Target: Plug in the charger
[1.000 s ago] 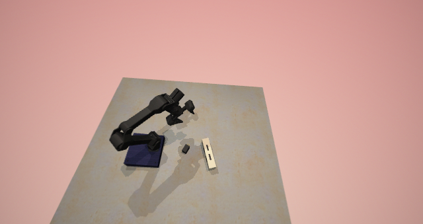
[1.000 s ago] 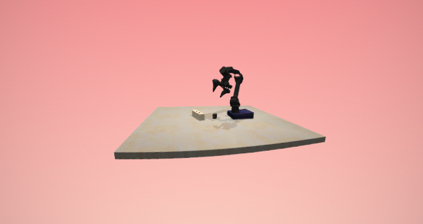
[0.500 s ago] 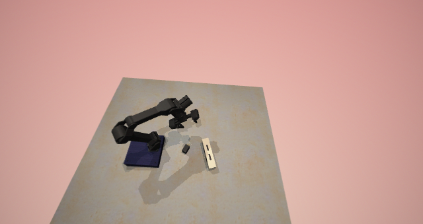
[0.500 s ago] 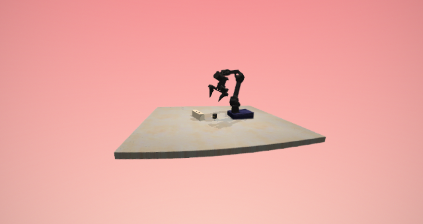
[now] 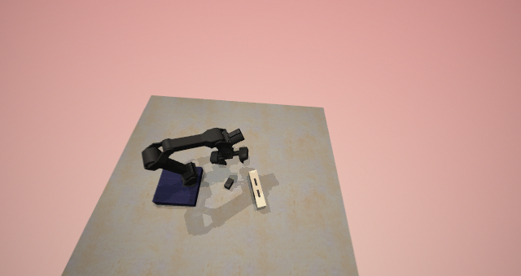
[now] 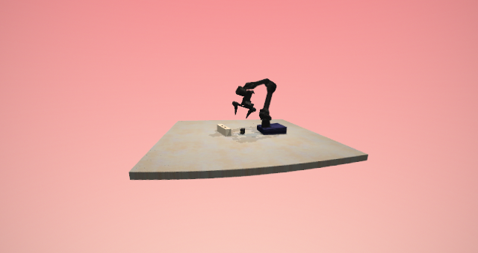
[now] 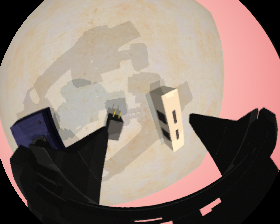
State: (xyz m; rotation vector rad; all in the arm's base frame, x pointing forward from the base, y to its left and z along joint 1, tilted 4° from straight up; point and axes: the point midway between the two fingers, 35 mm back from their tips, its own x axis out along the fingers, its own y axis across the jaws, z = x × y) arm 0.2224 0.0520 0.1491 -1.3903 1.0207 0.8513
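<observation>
The dark charger is 3 cm behind my gripper tip, 5 cm to the right of it and 13 cm below it.
</observation>
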